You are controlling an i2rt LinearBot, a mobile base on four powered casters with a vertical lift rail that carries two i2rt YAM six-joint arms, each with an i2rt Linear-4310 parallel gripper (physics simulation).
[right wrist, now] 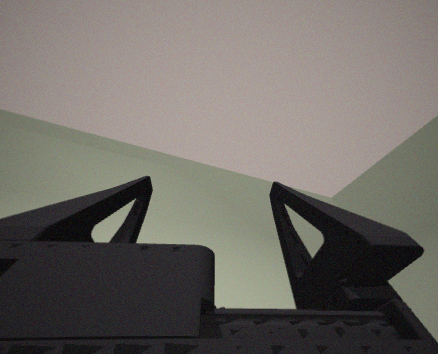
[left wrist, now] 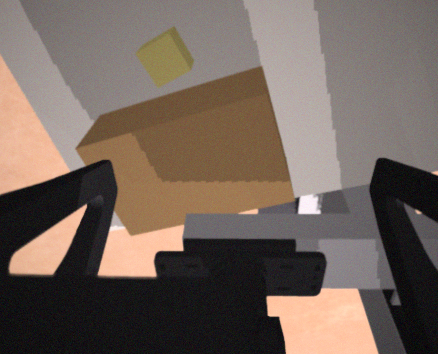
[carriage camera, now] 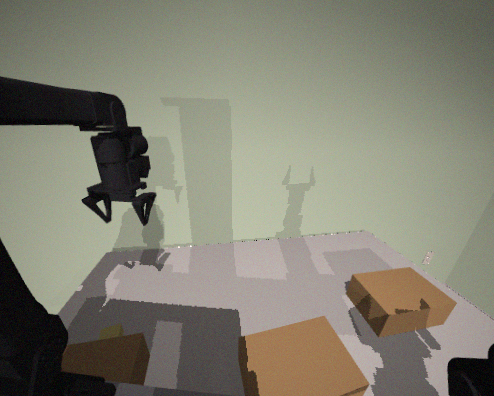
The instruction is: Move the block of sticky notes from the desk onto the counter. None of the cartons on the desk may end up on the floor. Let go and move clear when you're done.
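The yellow block of sticky notes (carriage camera: 111, 332) (left wrist: 166, 58) lies on the desk (carriage camera: 210, 320) (left wrist: 295, 30), right behind the left carton (carriage camera: 105, 357) (left wrist: 210, 145), which hides its lower part in the carriage view. My left gripper (carriage camera: 126, 223) (left wrist: 241, 174) is open and empty, pointing down high above the desk; the notes and the left carton show below it in the left wrist view. My right gripper (right wrist: 212, 185) is open and empty, pointing up toward the wall and ceiling. The counter does not show in these views.
A middle carton (carriage camera: 302, 357) stands near the front of the desk, and a right carton (carriage camera: 405, 295) stands farther back near the right edge. A green wall (carriage camera: 310, 100) rises behind the desk. Part of the robot's grey frame (left wrist: 240, 227) shows below the left carton in the left wrist view.
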